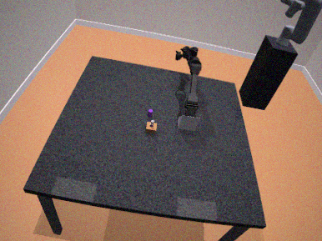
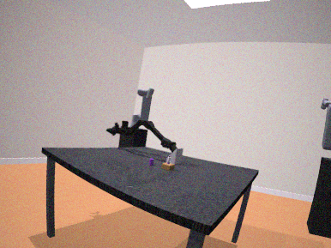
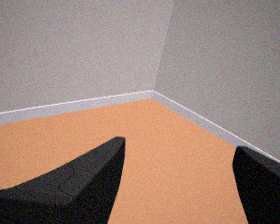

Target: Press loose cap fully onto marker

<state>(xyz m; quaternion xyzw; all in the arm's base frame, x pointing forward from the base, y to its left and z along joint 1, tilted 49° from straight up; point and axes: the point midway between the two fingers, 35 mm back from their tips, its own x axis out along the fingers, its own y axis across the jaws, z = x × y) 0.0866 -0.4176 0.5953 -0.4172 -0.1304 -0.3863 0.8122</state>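
Now: gripper tip 710 mm to the right of the purple cap, 150 mm short of it and 140 mm above it. The rest, counted from my gripper tip: holder block (840 mm to the left, 140 mm below, 130 mm ahead).
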